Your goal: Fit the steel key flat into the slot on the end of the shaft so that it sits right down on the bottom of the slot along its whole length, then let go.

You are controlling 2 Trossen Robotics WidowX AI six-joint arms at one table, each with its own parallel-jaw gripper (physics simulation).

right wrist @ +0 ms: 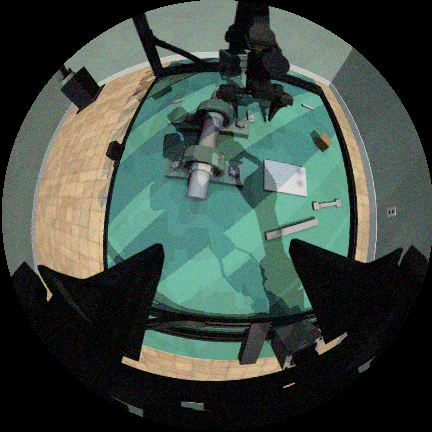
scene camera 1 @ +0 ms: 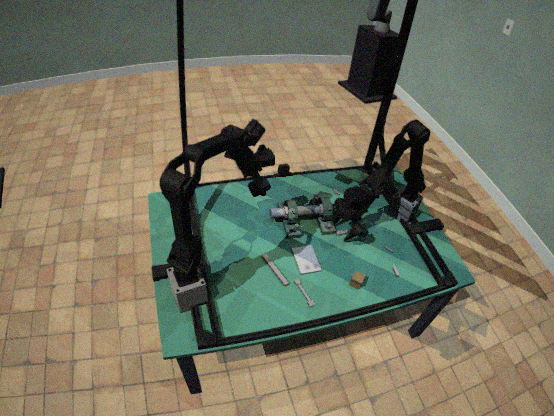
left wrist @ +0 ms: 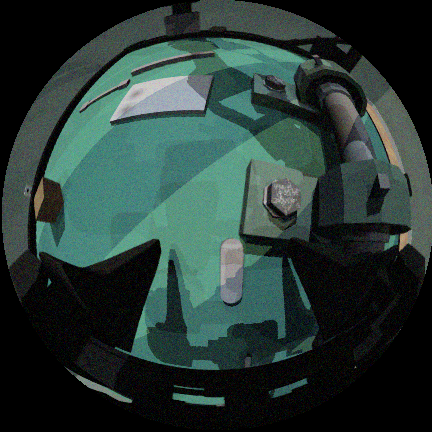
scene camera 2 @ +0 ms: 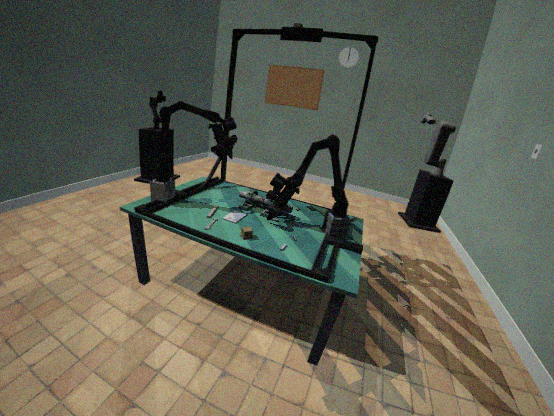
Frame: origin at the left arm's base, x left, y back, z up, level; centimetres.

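Seen in the pictures: left gripper, fingertip midpoint: (right wrist: 252, 118) (scene camera 1: 339, 232) (left wrist: 226, 246) (scene camera 2: 270, 216); right gripper, fingertip midpoint: (right wrist: 228, 249) (scene camera 2: 228, 160); left arm's base, origin of the base link: (right wrist: 235, 51) (scene camera 1: 409, 195) (scene camera 2: 338, 214); right arm's base, origin of the base link: (right wrist: 302, 354) (scene camera 1: 185, 276) (scene camera 2: 162, 180).
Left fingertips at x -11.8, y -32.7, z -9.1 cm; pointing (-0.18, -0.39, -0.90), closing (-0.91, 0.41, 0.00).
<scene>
Pixels of each thing's middle, then the offset from my left fingertips to it.
- steel key, body centre: (left wrist: 230, 270) (right wrist: 249, 116) (scene camera 1: 342, 232) dx +0.4, dy +2.0, dz -1.2 cm
- grey shaft, body centre: (left wrist: 356, 151) (right wrist: 210, 129) (scene camera 1: 312, 210) (scene camera 2: 265, 201) dx -13.3, dy -1.8, dz +3.2 cm
- white plate, body centre: (left wrist: 160, 93) (right wrist: 285, 177) (scene camera 1: 306, 259) (scene camera 2: 234, 216) dx -0.3, dy -18.7, dz -1.5 cm
- long bar, body centre: (left wrist: 171, 59) (right wrist: 293, 228) (scene camera 1: 275, 269) dx -4.5, dy -30.6, dz -1.3 cm
- double-ended piece, body centre: (left wrist: 101, 94) (right wrist: 327, 204) (scene camera 1: 304, 292) dx +9.2, dy -30.0, dz -1.4 cm
- orange-brown block, body centre: (left wrist: 47, 200) (right wrist: 323, 141) (scene camera 1: 357, 280) (scene camera 2: 246, 232) dx +19.2, dy -13.1, dz +0.2 cm
The steel key (left wrist: 231, 271) (scene camera 1: 342, 232) (right wrist: 250, 116), a small pale bar with rounded ends, lies on the table beside a bolted bracket foot. My left gripper (left wrist: 226, 246) (scene camera 1: 345, 220) is open above it; in the left wrist view the key lies between the fingers and apart from both. The grey shaft (scene camera 1: 307, 210) (left wrist: 345, 117) (right wrist: 209, 135) lies level through two green bearing brackets. Its slot does not show; the shaft end near the left gripper is mostly hidden by the bracket and a finger. My right gripper (right wrist: 228, 249) (scene camera 1: 272, 178) is open and empty, high above the table.
A bearing bracket (left wrist: 362, 195) (right wrist: 202, 155) stands close to the left gripper's finger. A white plate (scene camera 1: 306, 259) (right wrist: 285, 178), a long bar (scene camera 1: 276, 270), a double-ended piece (scene camera 1: 304, 292), an orange-brown block (scene camera 1: 357, 280) (left wrist: 49, 200) and small pale pieces lie on the table.
</scene>
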